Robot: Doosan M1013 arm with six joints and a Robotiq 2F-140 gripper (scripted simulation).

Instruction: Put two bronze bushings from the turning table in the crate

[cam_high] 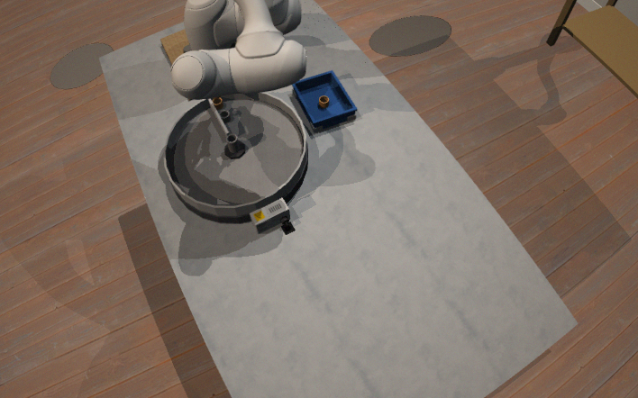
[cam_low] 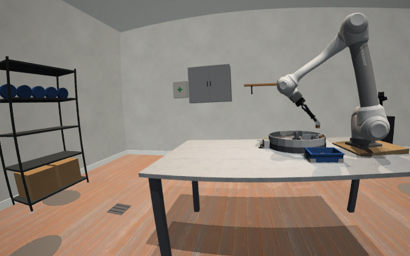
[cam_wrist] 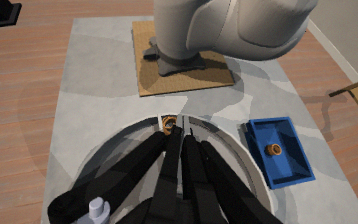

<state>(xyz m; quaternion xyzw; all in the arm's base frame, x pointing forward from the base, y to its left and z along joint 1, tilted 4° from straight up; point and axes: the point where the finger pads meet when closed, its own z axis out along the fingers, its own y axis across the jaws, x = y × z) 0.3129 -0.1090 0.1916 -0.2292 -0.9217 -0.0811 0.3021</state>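
The blue crate is 30 cm to the left of my hand, 17 cm below it and 11 cm ahead of it. The rest, counted from my hand: round grey turning table (14 cm below, 14 cm ahead, 4 cm to the right).
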